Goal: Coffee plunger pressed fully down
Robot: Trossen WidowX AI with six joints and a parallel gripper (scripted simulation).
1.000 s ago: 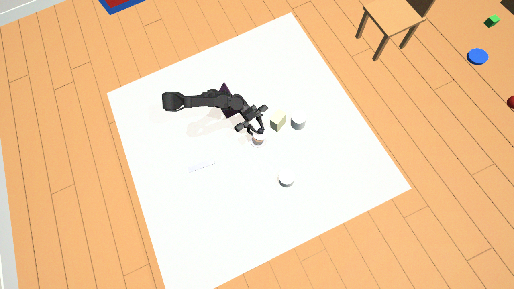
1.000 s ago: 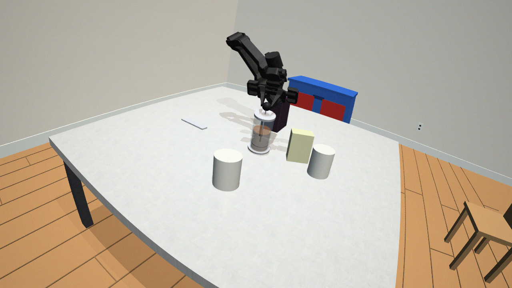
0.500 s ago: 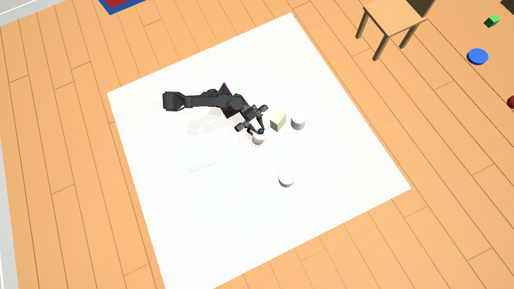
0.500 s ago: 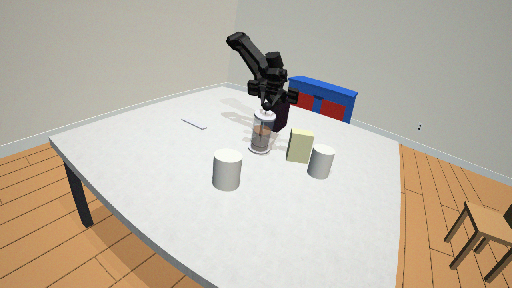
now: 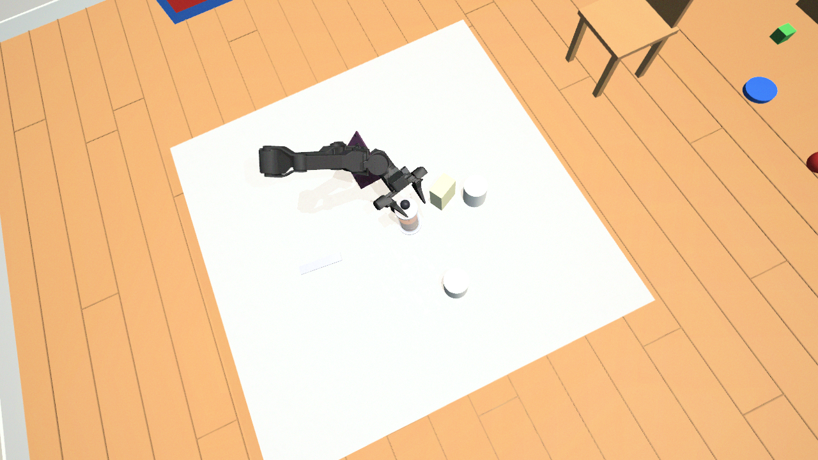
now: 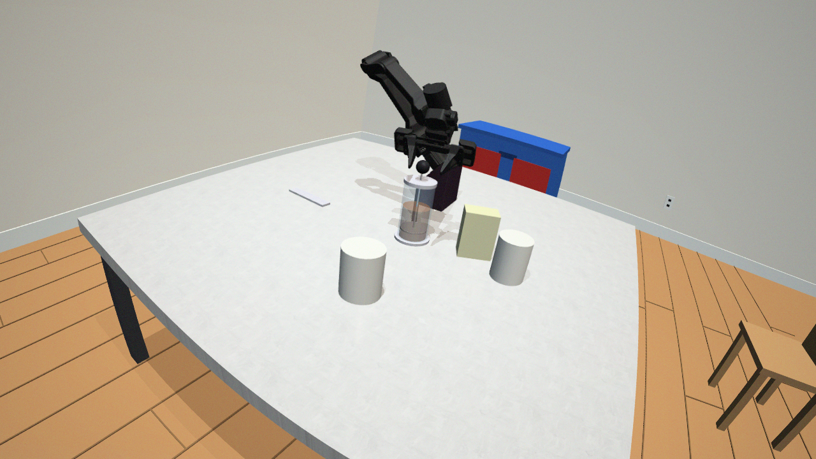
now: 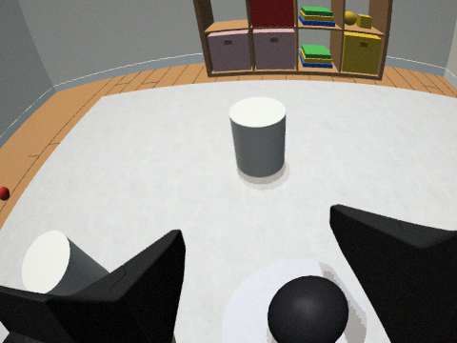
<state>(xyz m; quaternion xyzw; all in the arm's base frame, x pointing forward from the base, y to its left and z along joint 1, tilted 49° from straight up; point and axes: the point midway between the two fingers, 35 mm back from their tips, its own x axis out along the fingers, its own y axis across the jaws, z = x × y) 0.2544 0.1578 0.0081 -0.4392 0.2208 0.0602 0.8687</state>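
Now: the glass coffee press 50 mm behind my gripper tip, 30 mm to the right of it and 90 mm below it. Round my gripper tip: pale yellow box (80 mm behind, 120 mm to the left, 130 mm below).
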